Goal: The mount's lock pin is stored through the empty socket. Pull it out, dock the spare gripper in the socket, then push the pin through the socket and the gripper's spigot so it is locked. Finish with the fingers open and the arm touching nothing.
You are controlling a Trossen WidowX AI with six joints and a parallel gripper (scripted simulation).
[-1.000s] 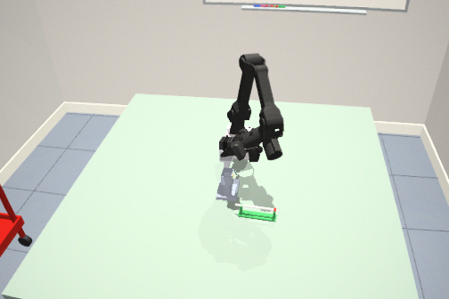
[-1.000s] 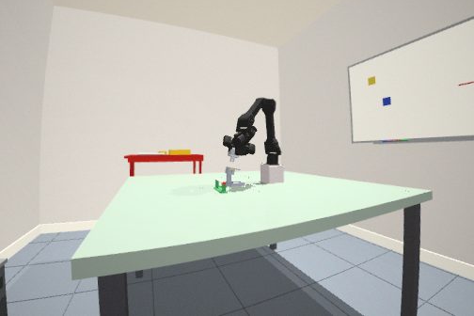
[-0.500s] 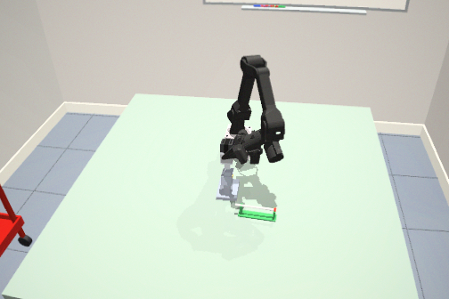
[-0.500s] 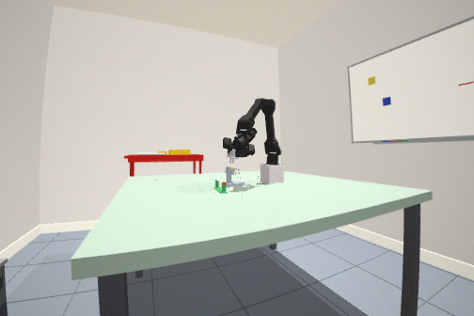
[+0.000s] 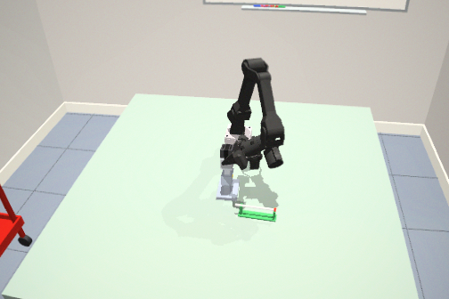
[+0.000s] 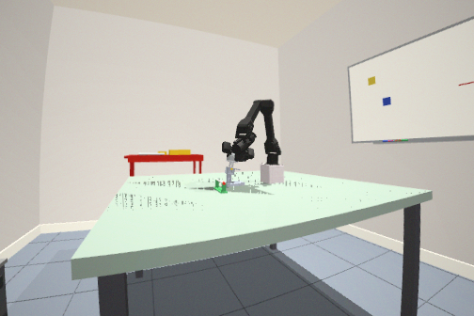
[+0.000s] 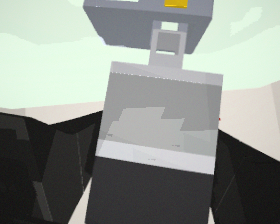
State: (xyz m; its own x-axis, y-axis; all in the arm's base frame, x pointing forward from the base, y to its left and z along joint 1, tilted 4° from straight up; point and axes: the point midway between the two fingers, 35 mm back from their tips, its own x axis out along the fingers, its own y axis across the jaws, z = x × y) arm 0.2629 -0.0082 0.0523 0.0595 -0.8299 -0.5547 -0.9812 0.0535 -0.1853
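Right now my gripper tip is 14 cm to the right of the green rack, 13 cm short of it and 13 cm above it. Round my gripper tip: spare gripper: 2 cm to the left; grey-blue mount: 10 cm below, 2 cm to the left, 1 cm ahead.
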